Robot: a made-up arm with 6 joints.
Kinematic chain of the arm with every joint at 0, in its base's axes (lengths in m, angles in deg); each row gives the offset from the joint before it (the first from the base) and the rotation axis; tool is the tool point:
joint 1: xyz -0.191 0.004 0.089 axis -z
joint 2: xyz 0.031 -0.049 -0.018 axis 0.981 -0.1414 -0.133
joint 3: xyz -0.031 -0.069 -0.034 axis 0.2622 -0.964 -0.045
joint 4: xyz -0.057 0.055 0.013 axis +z
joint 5: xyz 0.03 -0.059 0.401 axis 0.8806 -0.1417 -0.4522
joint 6: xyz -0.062 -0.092 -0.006 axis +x
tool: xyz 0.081 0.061 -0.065
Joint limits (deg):
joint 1: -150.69..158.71
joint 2: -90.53..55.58
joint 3: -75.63..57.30
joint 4: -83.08..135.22
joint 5: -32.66..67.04
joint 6: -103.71..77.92
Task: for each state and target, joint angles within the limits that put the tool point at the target. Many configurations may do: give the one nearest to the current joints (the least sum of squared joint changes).
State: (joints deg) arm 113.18 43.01 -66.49 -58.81 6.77 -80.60
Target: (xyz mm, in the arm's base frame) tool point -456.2 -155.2 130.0
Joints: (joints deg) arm 101.82 55.58 -75.63 -31.90 33.45 -68.37
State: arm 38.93 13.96 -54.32 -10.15 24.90 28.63
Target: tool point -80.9 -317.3 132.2
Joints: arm 69.04 0.60 -75.63 3.42 25.16 20.80
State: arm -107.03 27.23 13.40 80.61 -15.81 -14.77
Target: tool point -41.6 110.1 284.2
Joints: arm -105.67 33.85 -7.54 78.43 30.96 -43.66
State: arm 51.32 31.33 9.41 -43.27 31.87 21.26
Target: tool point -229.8 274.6 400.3
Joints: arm 109.54 -11.33 25.68 -56.87 31.28 52.43
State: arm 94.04 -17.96 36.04 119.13 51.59 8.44
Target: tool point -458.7 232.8 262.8
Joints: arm 53.40 4.51 54.47 118.06 54.90 35.59
